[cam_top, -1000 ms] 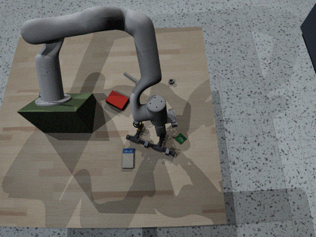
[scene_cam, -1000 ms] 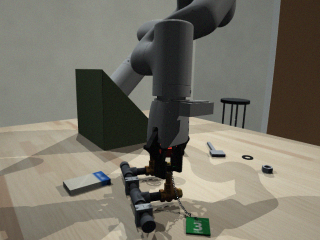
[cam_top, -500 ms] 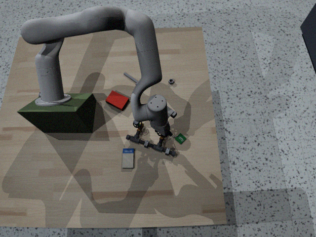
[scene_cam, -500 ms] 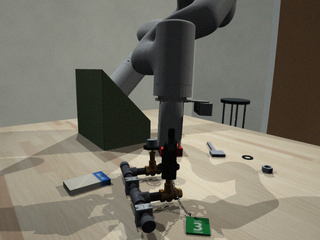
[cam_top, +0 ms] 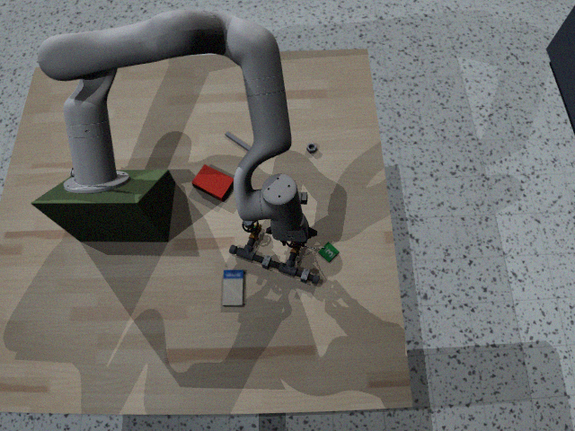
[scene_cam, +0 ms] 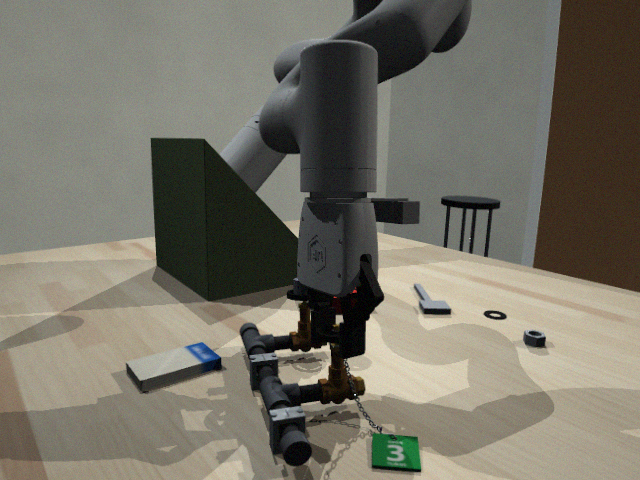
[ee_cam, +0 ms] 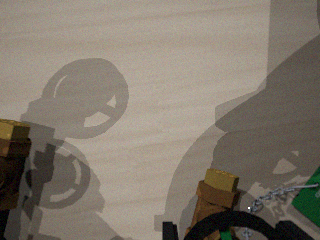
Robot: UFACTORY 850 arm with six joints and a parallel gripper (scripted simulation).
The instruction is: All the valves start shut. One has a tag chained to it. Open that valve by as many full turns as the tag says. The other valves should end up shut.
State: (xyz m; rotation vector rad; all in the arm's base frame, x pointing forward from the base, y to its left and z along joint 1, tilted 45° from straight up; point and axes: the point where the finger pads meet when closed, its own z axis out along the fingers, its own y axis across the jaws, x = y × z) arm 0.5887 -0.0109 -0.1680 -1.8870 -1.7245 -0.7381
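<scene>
Right now the green tag is 100 mm ahead of my hand and 90 mm below it. Also, from my hand: red block (280 mm behind, 220 mm to the left, 80 mm below); then grey-and-blue block (180 mm behind, 130 mm to the right, 80 mm below); then grey bar tool (370 mm to the left, 180 mm behind, 80 mm below).
</scene>
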